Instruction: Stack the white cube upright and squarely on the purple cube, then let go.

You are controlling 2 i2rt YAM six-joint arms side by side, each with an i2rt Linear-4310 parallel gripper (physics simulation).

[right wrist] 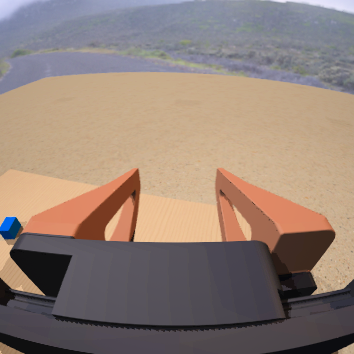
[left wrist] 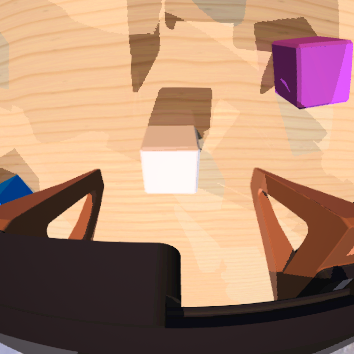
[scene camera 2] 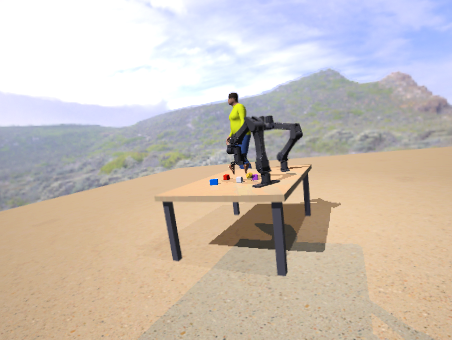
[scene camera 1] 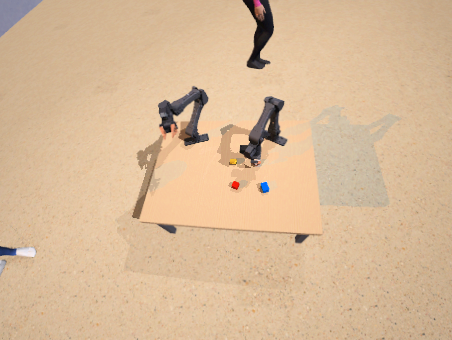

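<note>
The white cube [scene camera 2: 239, 180] [left wrist: 170, 165] sits flat on the table, its sides nearly in line with the left wrist view. The purple cube [scene camera 2: 255, 177] [left wrist: 320, 75] stands apart from it on the table, at the upper right of the left wrist view and turned at an angle. My left gripper [scene camera 2: 239, 173] [left wrist: 176, 176] is open and empty, pointing down above the white cube, which appears between the fingertips in the left wrist view. My right gripper [scene camera 1: 168, 137] [right wrist: 177, 176] is partly open and empty, off at the left of scene camera 1. The left arm hides the purple cube in scene camera 1.
A yellow object [scene camera 1: 233, 162] [scene camera 2: 249, 175] lies close to the purple cube in scene camera 2. A red cube [scene camera 1: 235, 185] [scene camera 2: 226, 177] and a blue block [scene camera 1: 265, 187] [scene camera 2: 214, 182] [left wrist: 14, 191] [right wrist: 10, 228] lie farther toward the front of the table [scene camera 1: 200, 215].
</note>
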